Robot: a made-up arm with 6 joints.
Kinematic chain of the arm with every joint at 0, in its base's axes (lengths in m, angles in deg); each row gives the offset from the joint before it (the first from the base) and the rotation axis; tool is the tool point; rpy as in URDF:
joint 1: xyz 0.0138 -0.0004 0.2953 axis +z
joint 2: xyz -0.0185 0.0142 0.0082 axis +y
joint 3: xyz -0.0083 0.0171 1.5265 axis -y
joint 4: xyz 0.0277 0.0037 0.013 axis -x
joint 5: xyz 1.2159 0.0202 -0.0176 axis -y
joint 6: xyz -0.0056 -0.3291 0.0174 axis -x
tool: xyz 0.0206 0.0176 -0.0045 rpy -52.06 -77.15 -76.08
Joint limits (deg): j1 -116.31..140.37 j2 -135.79..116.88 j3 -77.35..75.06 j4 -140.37..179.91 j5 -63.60..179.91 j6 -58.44..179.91
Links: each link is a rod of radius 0.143 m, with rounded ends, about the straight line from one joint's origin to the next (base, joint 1, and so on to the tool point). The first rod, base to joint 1, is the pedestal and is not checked.
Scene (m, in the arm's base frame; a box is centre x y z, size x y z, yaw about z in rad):
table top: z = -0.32
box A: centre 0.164 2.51 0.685 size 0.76 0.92 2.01 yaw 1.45
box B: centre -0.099 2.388 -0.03 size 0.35 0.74 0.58 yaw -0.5
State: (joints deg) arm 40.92 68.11 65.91 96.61 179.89 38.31
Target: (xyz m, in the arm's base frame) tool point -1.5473 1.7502 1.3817
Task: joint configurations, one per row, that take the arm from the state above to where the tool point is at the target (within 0.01 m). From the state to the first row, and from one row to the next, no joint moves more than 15 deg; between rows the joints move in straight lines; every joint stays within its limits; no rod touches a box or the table.
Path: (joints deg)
1: 52.38 53.19 70.48 105.75 171.89 43.85
2: 63.85 38.26 75.06 114.90 163.89 49.38
3: 75.23 37.72 69.12 115.33 159.56 54.15
4: 86.61 37.18 63.17 115.76 155.22 58.92
5: 97.99 36.63 57.23 116.19 150.89 63.69
6: 108.28 39.83 49.23 114.08 160.26 55.26
7: 118.57 43.03 41.23 111.97 169.63 46.82
8: 128.86 46.23 33.24 109.86 179.00 38.38

